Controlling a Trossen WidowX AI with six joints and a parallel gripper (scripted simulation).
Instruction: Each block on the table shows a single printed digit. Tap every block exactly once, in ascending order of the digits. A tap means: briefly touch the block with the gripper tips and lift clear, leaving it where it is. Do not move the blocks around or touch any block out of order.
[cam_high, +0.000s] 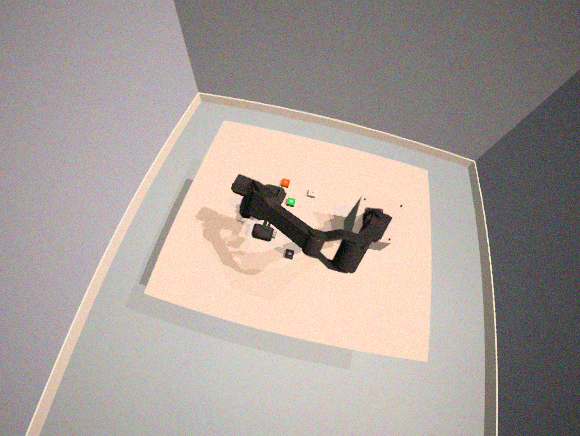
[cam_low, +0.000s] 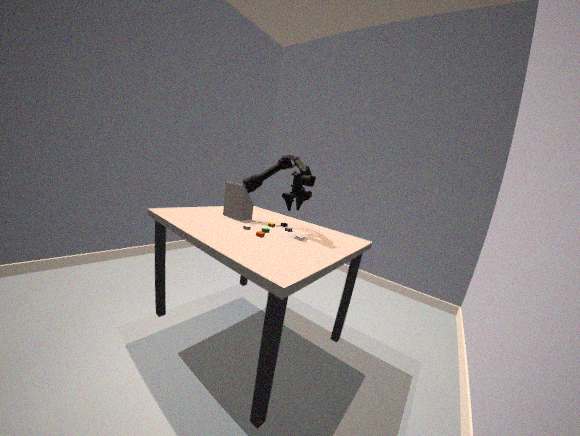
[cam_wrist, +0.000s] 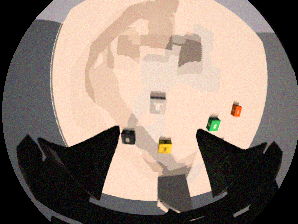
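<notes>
Right now the black block is 90 mm behind my gripper tip, 70 mm to the left of it and 120 mm below it. From my gripper tip the other things lie so: pale grey block: 10 mm behind, 120 mm below; then yellow block: 120 mm behind, 20 mm to the right, 120 mm below; then green block: 70 mm behind, 150 mm to the right, 120 mm below.
</notes>
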